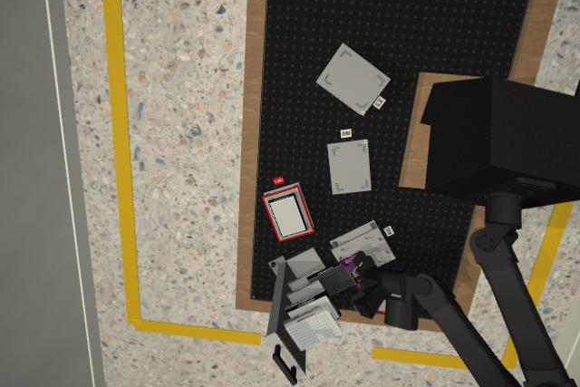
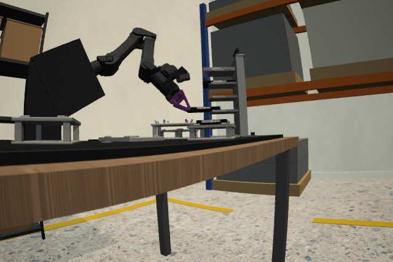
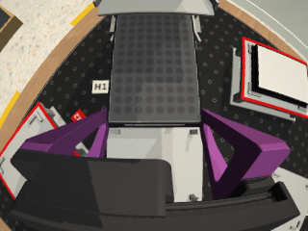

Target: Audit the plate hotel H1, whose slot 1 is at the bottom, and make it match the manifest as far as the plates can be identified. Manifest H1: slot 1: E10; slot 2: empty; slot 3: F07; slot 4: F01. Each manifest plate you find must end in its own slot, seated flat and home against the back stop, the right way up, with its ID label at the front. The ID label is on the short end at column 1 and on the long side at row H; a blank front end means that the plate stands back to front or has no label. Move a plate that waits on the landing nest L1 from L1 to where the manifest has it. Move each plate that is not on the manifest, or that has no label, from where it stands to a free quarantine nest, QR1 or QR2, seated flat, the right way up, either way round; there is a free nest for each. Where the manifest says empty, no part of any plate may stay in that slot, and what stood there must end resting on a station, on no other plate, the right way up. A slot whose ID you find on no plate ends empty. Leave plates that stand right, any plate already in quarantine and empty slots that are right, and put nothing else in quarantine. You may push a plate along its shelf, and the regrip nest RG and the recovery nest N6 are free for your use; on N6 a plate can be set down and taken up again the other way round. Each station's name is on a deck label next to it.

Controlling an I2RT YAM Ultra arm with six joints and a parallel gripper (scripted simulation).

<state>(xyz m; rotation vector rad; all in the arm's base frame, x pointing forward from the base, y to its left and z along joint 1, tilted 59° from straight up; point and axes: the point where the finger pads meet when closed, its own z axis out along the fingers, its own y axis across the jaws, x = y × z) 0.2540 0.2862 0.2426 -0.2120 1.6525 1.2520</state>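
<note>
My hand is 60 mm above the regrip nest RG, 40 mm to the left of it and 40 mm past it. Round my hand: H1 deck label (120 mm to the left, 120 mm below, 10 mm behind); then plate hotel H1 (160 mm ahead, 130 mm to the left, 40 mm above); then white well plate (150 mm above, 90 mm ahead, 80 mm to the left).
</note>
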